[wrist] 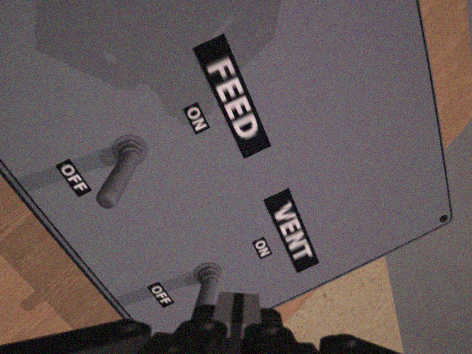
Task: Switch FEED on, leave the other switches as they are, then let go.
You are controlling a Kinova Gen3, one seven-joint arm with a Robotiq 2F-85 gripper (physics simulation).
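Frame: origin at the arm's base, x ahead, y left, z up, level; metres.
Where they show: gripper, fingertip midpoint: (237,321).
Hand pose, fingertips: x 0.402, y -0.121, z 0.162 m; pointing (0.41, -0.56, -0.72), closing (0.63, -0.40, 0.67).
Note:
Each offset is from my fingertips to the top centre of the thing. "spot": to the spot under its first point.
The FEED switch lever {spot: dx +0.022, dy +0.007, dz -0.124 m} (117,180) stands left of centre in the wrist view, its tip leaning to the OFF side, beside the OFF label {spot: dx +0.011, dy +0.004, dz -0.171 m} (74,177). Its ON label {spot: dx +0.085, dy +0.004, dz -0.130 m} (195,118) and the FEED nameplate {spot: dx +0.108, dy +0.007, dz -0.117 m} (232,96) lie to the right and above. The VENT switch lever {dx +0.027, dy -0.117, dz -0.117 m} (207,290) is at the lower middle, also leaning to the OFF side, its tip partly hidden behind my gripper (238,296). My gripper is shut and empty at the bottom of the view, in front of the VENT lever and well away from the FEED lever. Whether it touches the VENT lever cannot be told.
The grey panel (360,150) fills most of the view, with a screw {dx +0.215, dy -0.176, dz -0.056 m} (444,218) at its right corner. The VENT nameplate (291,230) is right of the VENT lever. Wood surface shows at the left, and a speckled tan surface (350,305) at the lower right.

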